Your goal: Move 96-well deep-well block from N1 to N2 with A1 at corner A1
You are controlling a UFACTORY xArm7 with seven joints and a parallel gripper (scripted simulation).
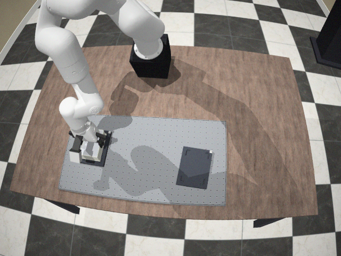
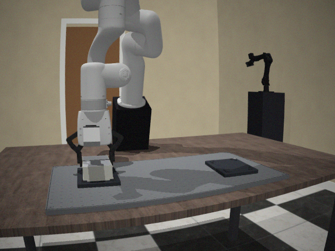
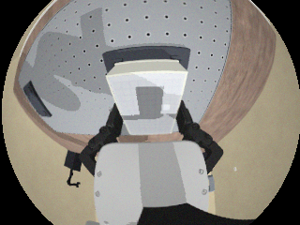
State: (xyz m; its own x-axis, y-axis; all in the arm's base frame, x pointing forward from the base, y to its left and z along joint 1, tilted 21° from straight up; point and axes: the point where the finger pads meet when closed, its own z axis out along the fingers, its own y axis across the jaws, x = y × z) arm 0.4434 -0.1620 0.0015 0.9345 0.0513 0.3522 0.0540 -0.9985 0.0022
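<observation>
Now: hand 20 mm above the 96-well deep-well block. The rest, counted from my hand: plate nest N2: 10 mm ahead, 430 mm to the left, 40 mm below; plate nest N1: 40 mm below.
</observation>
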